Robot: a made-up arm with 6 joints. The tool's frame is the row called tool.
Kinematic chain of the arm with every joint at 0, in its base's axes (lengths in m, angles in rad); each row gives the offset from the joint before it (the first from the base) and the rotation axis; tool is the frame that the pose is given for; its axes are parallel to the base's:
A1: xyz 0 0 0.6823 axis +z
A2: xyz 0.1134 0 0 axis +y
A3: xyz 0 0 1.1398 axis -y
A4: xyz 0 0 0.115 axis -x
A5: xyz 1.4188 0 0 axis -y
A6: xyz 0.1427 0 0 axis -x
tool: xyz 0 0 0
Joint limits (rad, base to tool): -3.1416..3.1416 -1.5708..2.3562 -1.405..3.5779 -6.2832..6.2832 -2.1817..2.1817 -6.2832..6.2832
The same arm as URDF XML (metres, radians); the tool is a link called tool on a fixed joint. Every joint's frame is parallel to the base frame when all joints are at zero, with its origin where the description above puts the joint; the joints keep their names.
<robot name="arm">
<joint name="A1" type="revolute"><parent link="base_link"/><child link="link1"/><origin xyz="0 0 0.6823"/><axis xyz="0 0 1"/><limit lower="-3.1416" upper="3.1416"/></joint>
<joint name="A2" type="revolute"><parent link="link1"/><child link="link2"/><origin xyz="0.1134 0 0"/><axis xyz="0 1 0"/><limit lower="-1.5708" upper="2.3562"/></joint>
<joint name="A3" type="revolute"><parent link="link2"/><child link="link3"/><origin xyz="0 0 1.1398"/><axis xyz="0 -1 0"/><limit lower="-1.405" upper="3.5779"/></joint>
<joint name="A4" type="revolute"><parent link="link3"/><child link="link4"/><origin xyz="0 0 0.115"/><axis xyz="-1 0 0"/><limit lower="-6.2832" upper="6.2832"/></joint>
<joint name="A5" type="revolute"><parent link="link4"/><child link="link5"/><origin xyz="1.4188 0 0"/><axis xyz="0 -1 0"/><limit lower="-2.1817" upper="2.1817"/></joint>
<joint name="A6" type="revolute"><parent link="link5"/><child link="link6"/><origin xyz="0.1427 0 0"/><axis xyz="-1 0 0"/><limit lower="-6.2832" upper="6.2832"/></joint>
<joint name="tool_fixed" type="fixed"><parent link="link6"/><child link="tool"/><origin xyz="0 0 0"/></joint>
<link name="base_link"/>
<link name="link1"/>
<link name="link2"/>
<link name="link3"/>
<link name="link4"/>
<link name="link5"/>
<link name="link6"/>
<link name="tool"/>
</robot>

